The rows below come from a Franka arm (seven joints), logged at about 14 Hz.
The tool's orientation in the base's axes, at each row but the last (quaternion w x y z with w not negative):
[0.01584, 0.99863, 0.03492, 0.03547]
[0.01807, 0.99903, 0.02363, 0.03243]
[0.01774, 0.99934, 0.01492, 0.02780]
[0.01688, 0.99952, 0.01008, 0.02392]
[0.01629, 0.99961, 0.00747, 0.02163]
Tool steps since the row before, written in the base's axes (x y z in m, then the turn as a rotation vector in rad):
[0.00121, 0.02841, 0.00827, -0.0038, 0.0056, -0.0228]
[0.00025, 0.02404, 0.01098, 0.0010, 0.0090, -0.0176]
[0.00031, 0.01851, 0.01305, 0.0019, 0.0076, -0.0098]
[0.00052, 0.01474, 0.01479, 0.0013, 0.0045, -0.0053]
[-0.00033, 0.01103, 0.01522, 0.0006, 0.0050, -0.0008]
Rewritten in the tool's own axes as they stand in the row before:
[0.00379, -0.02796, -0.00899, -0.0050, -0.0066, 0.0223]
[0.00211, -0.02357, -0.01176, 0.0003, -0.0096, 0.0173]
[0.00160, -0.01801, -0.01365, 0.0016, -0.0079, 0.0096]
[0.00153, -0.01421, -0.01523, 0.0011, -0.0047, 0.0052]
[0.00050, -0.01053, -0.01557, 0.0006, -0.0050, 0.0007]

